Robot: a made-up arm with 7 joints. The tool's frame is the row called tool.
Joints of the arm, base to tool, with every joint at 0 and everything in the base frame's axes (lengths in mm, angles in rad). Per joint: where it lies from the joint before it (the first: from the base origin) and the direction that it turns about. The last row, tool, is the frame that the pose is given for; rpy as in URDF.
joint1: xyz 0 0 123.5 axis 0 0 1
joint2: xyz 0 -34.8 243.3 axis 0 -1 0
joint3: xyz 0 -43.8 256.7 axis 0 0 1
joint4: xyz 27.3 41 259.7 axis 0 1 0
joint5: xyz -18.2 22.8 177.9 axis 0 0 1
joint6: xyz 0 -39 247.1 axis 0 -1 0
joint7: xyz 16.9 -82.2 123.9 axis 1 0 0
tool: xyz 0 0 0 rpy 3.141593 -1.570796 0
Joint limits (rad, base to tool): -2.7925..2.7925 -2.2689..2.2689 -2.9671..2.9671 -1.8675..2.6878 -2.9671..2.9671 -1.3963..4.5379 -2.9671..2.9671
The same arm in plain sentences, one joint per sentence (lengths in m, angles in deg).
The arm has seven revolute joints in a row. What follows holds with every joint at zero, and every direction is one of the base frame's. Joint 1 is mounted 0.1235 m along +z from the base frame's origin and turns about +z, from -160 to 160 deg. Joint 2 is mounted 0.0348 m along -y and 0.2433 m along +z from joint 1 and turns about -y, from -130 to 130 deg. Joint 3 is mounted 0.0438 m along -y and 0.2567 m along +z from joint 2 and turns about +z, from -170 to 170 deg. Joint 4 is mounted 0.0273 m along +x and 0.041 m along +y and 0.2597 m along +z from joint 3 and turns about +y, from -107 to 154 deg. Joint 5 is mounted 0.0182 m along -x and 0.0228 m along +y and 0.1779 m along +z from joint 4 and turns about +z, from -170 to 170 deg. Joint 6 is mounted 0.039 m along -y and 0.2471 m along +z from joint 5 and turns about -y, from -80 to 260 deg. Joint 7 is mounted 0.0169 m along +x and 0.0822 m along -y and 0.1239 m along +z from joint 6 and turns about +x, from -170 to 170 deg. The tool frame, which is the frame that the pose is given for, is mounted at the same point as joint 7; its axes are the base frame's turned by roll -180, pitch -90 and yaw 0 deg (as in URDF: about the fixed x, then y, then z).
